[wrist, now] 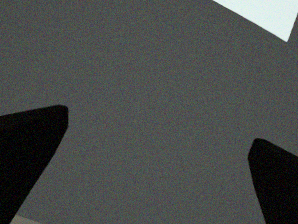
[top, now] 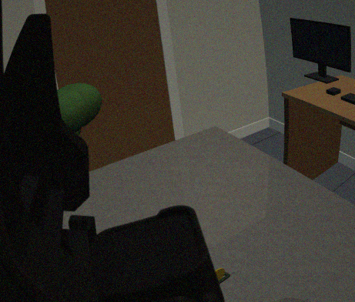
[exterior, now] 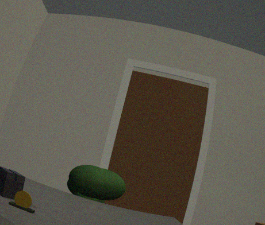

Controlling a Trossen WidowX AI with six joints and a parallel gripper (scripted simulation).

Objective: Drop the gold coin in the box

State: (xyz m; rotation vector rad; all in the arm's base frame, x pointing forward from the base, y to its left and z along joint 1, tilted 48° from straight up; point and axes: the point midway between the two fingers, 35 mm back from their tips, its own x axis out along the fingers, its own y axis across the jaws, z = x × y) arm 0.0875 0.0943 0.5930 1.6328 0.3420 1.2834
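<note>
Now: the gold coin 590 mm below my gripper tip, 290 mm ahead of it and 250 mm to the left of it.
</note>
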